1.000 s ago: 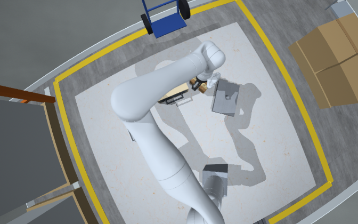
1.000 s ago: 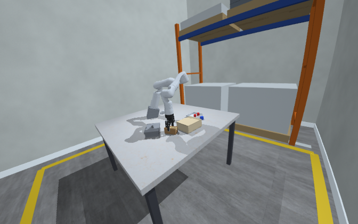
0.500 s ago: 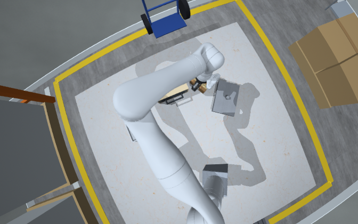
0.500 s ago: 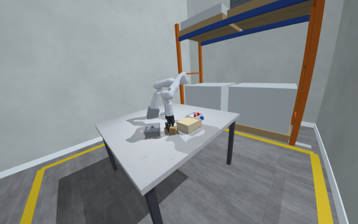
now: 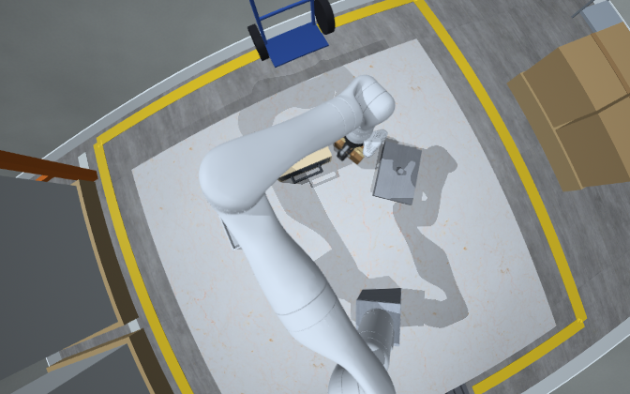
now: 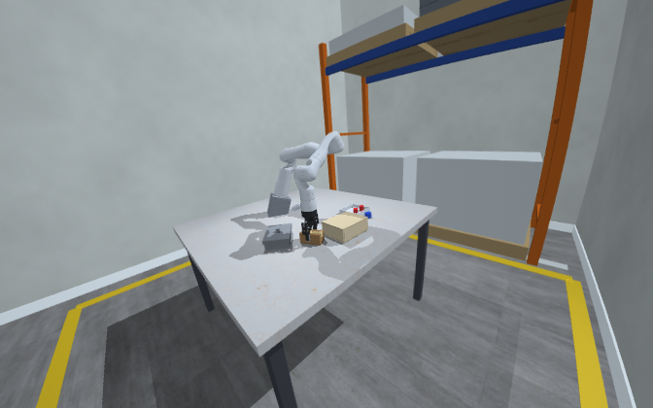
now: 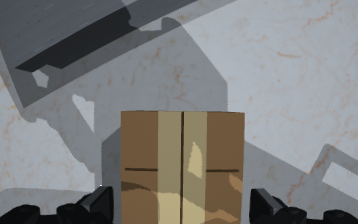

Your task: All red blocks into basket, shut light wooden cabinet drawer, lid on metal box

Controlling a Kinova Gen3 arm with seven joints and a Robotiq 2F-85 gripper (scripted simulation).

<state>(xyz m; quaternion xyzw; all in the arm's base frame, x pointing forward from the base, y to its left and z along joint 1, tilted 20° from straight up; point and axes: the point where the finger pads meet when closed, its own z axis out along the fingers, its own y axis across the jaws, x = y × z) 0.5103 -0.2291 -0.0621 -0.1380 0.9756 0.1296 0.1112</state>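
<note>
Now: the cardboard box right at my hand. Also, from my hand: light wooden cabinet 17 cm to the left, 8 cm ahead; lid 16 cm behind, 8 cm to the right, 2 cm above; drawer 17 cm to the left, 7 cm ahead.
</note>
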